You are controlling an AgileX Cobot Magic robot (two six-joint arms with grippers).
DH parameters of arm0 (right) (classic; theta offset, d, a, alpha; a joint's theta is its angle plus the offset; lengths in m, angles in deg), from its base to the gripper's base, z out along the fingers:
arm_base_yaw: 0 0.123 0 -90
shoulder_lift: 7.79 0 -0.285 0
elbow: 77.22 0 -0.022 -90
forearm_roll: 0 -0.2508 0 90
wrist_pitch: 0 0 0.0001 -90
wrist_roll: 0 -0.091 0 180
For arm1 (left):
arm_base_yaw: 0 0.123 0 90
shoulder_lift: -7.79 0 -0.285 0
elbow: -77.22 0 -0.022 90
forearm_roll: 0 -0.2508 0 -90
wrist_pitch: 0 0 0.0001 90
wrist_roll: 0 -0.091 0 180
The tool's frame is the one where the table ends.
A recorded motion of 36 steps. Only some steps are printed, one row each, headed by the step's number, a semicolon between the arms.
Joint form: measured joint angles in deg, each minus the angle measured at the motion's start. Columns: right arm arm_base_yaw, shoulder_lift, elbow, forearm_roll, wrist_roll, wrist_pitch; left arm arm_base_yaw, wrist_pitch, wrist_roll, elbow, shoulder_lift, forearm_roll.
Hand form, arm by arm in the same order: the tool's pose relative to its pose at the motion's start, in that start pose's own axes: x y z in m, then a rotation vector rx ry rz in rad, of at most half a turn. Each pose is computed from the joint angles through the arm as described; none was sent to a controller.
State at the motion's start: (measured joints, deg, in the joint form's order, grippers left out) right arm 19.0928 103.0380 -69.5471 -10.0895 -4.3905 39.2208; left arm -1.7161 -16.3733 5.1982 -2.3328 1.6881 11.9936
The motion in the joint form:
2: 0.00 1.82 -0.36 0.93 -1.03 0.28; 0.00 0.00 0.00 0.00 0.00 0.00
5: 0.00 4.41 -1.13 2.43 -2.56 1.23; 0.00 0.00 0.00 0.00 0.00 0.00
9: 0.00 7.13 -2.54 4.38 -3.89 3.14; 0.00 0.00 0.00 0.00 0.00 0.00
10: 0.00 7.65 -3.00 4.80 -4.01 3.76; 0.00 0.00 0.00 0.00 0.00 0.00
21: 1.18 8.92 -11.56 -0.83 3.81 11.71; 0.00 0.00 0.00 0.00 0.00 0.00
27: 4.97 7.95 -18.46 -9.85 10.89 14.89; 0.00 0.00 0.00 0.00 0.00 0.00
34: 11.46 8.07 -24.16 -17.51 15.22 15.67; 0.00 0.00 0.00 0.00 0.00 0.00
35: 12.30 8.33 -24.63 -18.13 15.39 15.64; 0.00 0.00 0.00 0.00 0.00 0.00
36: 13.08 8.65 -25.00 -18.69 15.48 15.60; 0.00 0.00 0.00 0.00 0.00 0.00
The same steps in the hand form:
2: 0.0006 -0.0022 0.0106 0.0161 0.0287 0.0081; 0.0000 0.0000 0.0000 0.0000 0.0000 0.0000
5: 0.0017 -0.0055 0.0249 0.0415 0.0743 0.0177; 0.0000 0.0000 0.0000 0.0000 0.0000 0.0000
9: 0.0018 -0.0088 0.0381 0.0727 0.1269 0.0171; 0.0000 0.0000 0.0000 0.0000 0.0000 0.0000
10: 0.0014 -0.0094 0.0401 0.0791 0.1381 0.0139; 0.0000 0.0000 0.0000 0.0000 0.0000 0.0000
21: -0.0210 0.0136 0.0242 -0.0152 0.1633 -0.0815; 0.0000 0.0000 0.0000 0.0000 0.0000 0.0000
27: -0.0367 0.0606 -0.0046 -0.1873 0.0994 -0.1860; 0.0000 0.0000 0.0000 0.0000 0.0000 0.0000
34: -0.0363 0.1220 -0.0259 -0.3574 0.0463 -0.3011; 0.0000 0.0000 0.0000 0.0000 0.0000 0.0000
35: -0.0348 0.1290 -0.0260 -0.3724 0.0468 -0.3111; 0.0000 0.0000 0.0000 0.0000 0.0000 0.0000
36: -0.0331 0.1352 -0.0252 -0.3855 0.0499 -0.3188; 0.0000 0.0000 0.0000 0.0000 0.0000 0.0000

